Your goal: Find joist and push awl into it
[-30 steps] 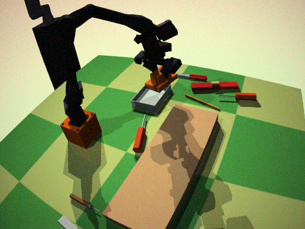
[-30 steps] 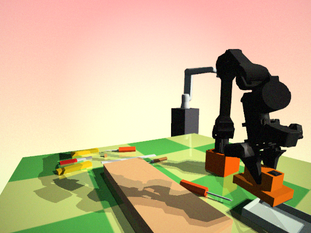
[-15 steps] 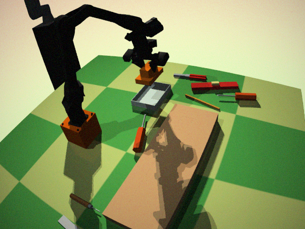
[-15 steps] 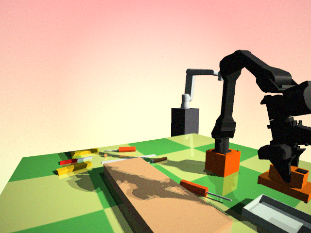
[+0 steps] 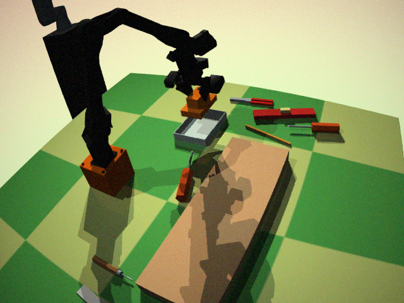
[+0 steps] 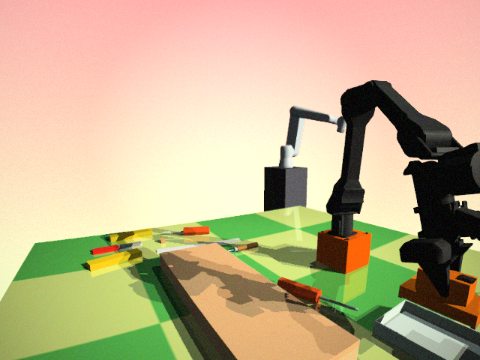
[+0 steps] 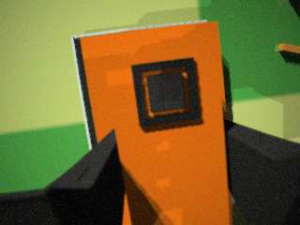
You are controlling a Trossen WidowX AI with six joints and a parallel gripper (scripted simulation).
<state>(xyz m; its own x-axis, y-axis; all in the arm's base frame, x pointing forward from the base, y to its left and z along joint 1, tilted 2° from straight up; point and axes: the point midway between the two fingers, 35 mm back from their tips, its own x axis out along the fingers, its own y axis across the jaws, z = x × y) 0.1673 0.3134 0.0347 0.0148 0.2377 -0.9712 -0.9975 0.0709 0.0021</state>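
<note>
The grey tray lies 9 cm below my gripper tip and 1 cm to the right of it. Round my gripper tip: red level (26 cm ahead, 13 cm to the left, 9 cm below); orange stud finder (2 cm above, 1 cm to the left); pencil (22 cm ahead, 10 cm below).
</note>
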